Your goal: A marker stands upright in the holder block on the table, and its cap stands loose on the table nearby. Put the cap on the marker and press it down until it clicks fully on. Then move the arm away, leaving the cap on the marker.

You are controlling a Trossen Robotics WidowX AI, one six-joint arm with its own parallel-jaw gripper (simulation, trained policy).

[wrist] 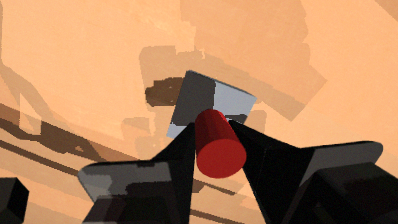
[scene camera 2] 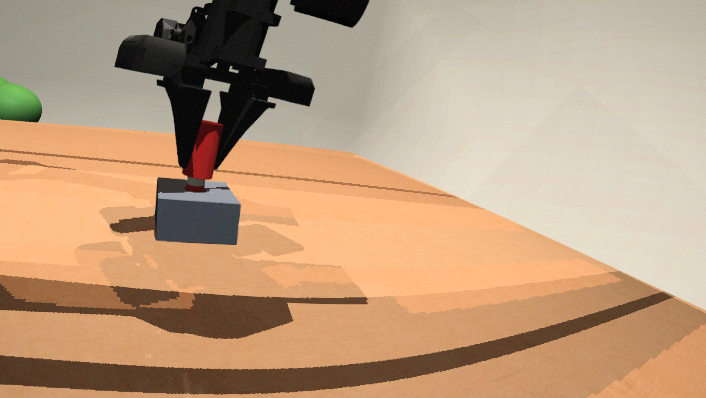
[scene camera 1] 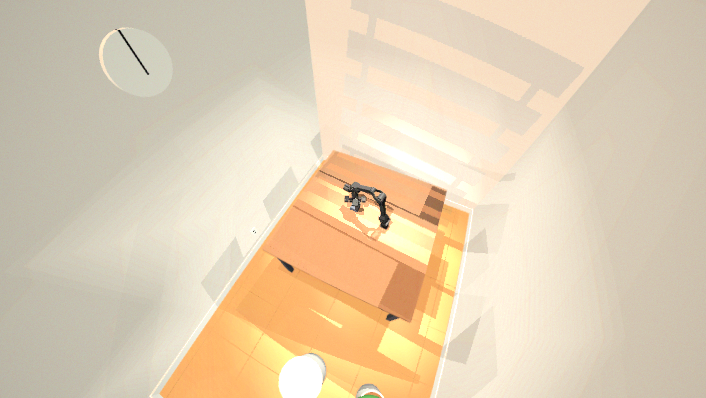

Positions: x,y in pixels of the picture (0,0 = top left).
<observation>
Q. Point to a grey holder block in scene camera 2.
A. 175,221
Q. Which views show the red cap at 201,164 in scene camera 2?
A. The wrist view and scene camera 2 only.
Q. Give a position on a red cap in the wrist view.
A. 219,154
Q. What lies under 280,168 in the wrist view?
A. My gripper.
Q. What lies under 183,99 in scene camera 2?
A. My gripper.
</observation>
